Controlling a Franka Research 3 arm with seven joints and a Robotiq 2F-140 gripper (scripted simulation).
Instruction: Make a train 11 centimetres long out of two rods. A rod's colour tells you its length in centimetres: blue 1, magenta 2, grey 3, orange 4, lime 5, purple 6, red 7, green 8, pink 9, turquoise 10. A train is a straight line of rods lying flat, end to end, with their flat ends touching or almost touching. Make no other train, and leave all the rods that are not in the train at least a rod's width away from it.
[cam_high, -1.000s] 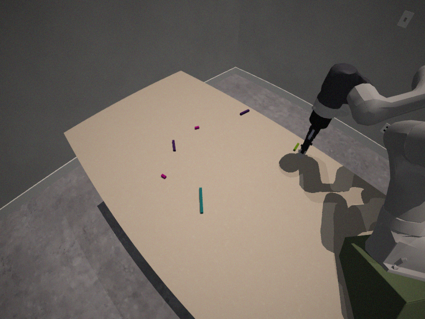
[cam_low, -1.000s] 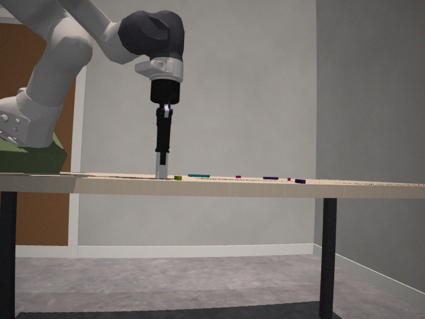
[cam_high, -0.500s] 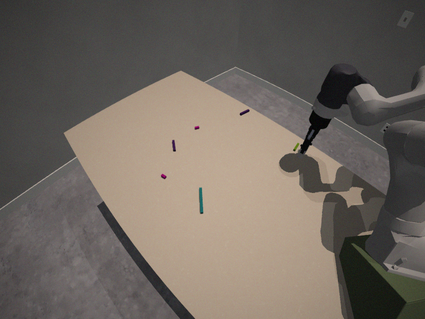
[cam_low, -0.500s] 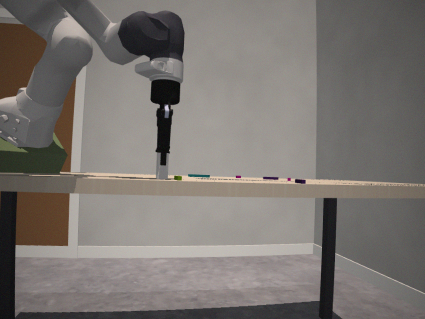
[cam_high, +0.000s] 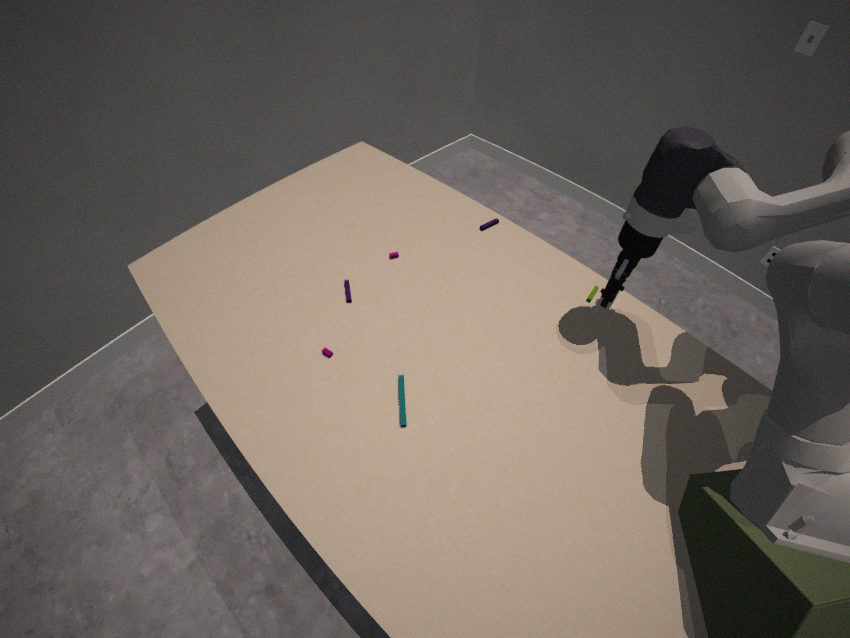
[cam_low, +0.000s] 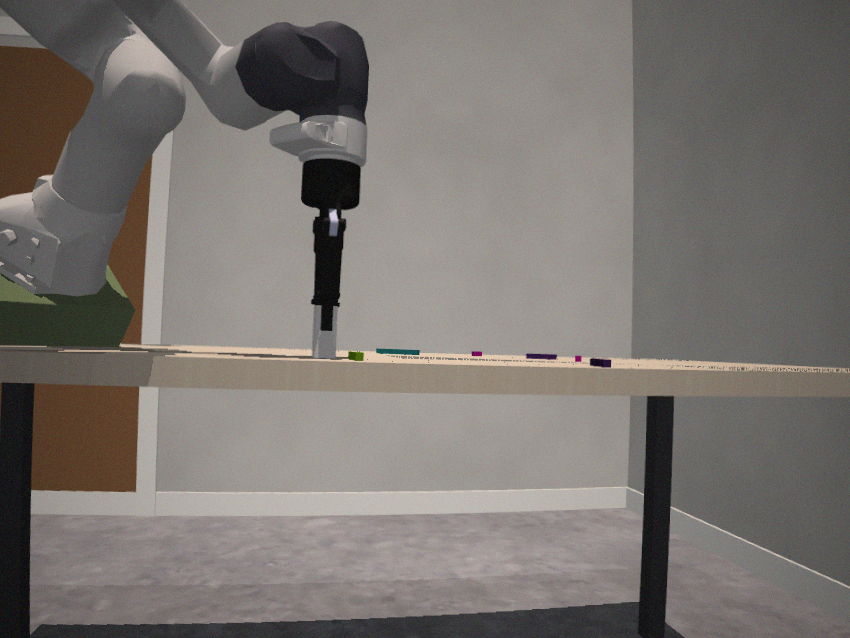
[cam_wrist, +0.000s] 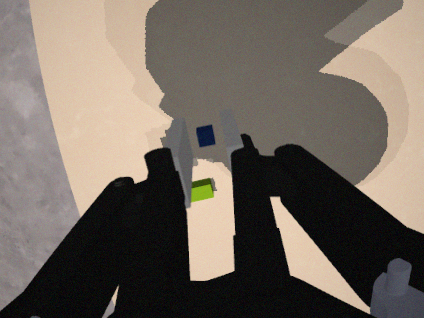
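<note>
Right now my hand is 30 mm above the blue rod. From my hand the other things lie so: lime rod: 30 mm ahead, 30 mm to the right, 30 mm below; turquoise rod: 230 mm ahead, 430 mm to the left, 30 mm below.
</note>
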